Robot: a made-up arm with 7 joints. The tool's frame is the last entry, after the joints.
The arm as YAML. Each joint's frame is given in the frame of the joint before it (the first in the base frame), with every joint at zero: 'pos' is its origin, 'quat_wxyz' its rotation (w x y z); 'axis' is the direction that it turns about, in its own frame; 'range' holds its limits. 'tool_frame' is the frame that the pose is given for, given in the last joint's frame.
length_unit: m
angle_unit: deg
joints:
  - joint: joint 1
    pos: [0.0, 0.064, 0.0]
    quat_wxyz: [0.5, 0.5, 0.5, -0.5]
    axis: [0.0, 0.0, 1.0]
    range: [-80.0, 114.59]
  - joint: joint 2
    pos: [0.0, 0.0, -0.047]
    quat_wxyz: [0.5, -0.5, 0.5, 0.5]
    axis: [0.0, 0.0, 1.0]
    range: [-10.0, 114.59]
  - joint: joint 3
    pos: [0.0, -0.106, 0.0]
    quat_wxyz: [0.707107, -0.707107, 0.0, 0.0]
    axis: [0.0, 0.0, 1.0]
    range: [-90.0, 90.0]
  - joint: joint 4
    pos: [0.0, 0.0, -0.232]
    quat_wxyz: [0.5, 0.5, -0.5, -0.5]
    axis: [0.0, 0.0, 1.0]
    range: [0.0, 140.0]
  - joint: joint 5
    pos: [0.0, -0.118, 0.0]
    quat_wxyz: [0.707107, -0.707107, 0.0, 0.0]
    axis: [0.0, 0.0, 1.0]
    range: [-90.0, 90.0]
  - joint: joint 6
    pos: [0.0, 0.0, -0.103]
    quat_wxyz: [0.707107, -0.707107, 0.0, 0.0]
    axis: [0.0, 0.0, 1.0]
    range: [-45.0, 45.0]
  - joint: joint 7
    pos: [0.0, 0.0, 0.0]
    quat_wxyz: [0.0, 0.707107, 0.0, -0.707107]
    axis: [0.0, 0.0, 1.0]
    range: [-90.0, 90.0]
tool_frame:
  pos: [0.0, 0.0, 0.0]
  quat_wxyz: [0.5, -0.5, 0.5, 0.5]
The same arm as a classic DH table. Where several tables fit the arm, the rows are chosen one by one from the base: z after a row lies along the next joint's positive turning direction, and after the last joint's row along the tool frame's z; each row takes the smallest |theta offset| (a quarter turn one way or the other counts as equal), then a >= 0, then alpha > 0; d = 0 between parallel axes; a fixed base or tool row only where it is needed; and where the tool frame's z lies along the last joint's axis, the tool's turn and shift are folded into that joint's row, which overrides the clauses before.
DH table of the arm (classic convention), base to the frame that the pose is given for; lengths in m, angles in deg. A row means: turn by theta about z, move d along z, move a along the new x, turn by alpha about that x. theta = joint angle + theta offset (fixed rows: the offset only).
base (fixed): theta0 0.00  d 0.0000  a 0.0000  alpha 90.00
joint 1: theta0 90.00  d -0.1110  a 0.0000  alpha 90.00
joint 2: theta0 90.00  d 0.0000  a 0.0000  alpha 90.00
joint 3: theta0 90.00  d -0.3380  a 0.0000  alpha 90.00
joint 4: theta0 0.00  d 0.0000  a 0.0000  alpha -90.00
joint 5: theta0 0.00  d -0.2210  a 0.0000  alpha -90.00
joint 6: theta0 -90.00  d 0.0000  a 0.0000  alpha 90.00
joint 7: theta0 90.00  d 0.0000  a 0.0000  alpha 90.00
tool (fixed): theta0 -90.00  d 0.0000  a 0.0000  alpha 0.00
Joint limits (deg, base to tool): -80.00..114.59 -10.00..114.59 -90.00..90.00 0.00..140.00 -90.00..90.00 -45.00..45.00 -90.00..90.00

